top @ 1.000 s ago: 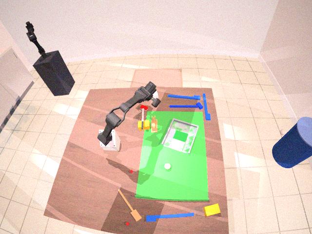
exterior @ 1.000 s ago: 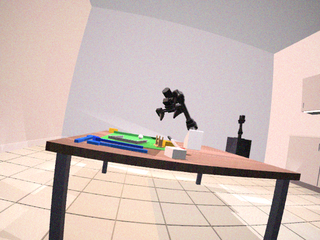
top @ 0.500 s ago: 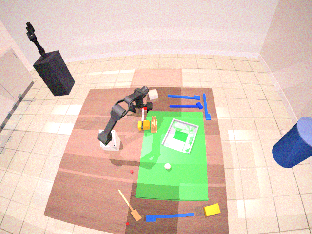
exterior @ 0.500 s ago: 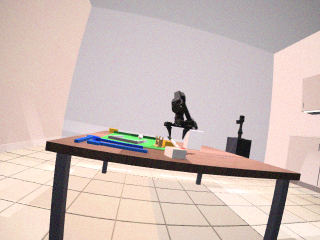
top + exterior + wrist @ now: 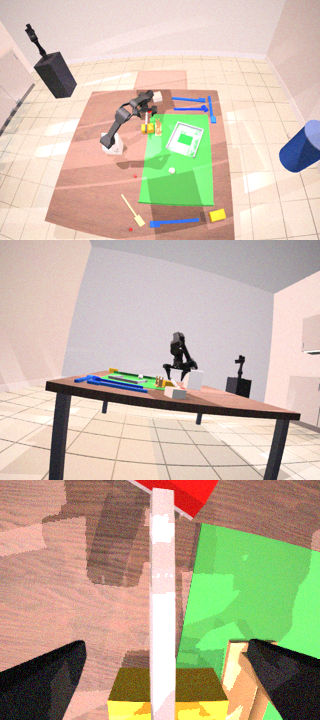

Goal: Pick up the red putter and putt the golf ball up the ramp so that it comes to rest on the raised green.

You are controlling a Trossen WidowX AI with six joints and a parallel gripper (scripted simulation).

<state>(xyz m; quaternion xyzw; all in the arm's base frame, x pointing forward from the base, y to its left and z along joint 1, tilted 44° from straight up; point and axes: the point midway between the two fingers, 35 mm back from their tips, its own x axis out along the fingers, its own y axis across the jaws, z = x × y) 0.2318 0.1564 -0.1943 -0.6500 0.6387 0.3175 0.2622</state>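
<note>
Now: the white golf ball 430 mm to the right of my gripper tip, 200 mm ahead of it and 40 mm below it. From my gripper tip the other things lie so: green mat (300 mm to the right, 250 mm ahead, 60 mm below); white block (260 mm to the left, 70 mm ahead, 40 mm below).
</note>
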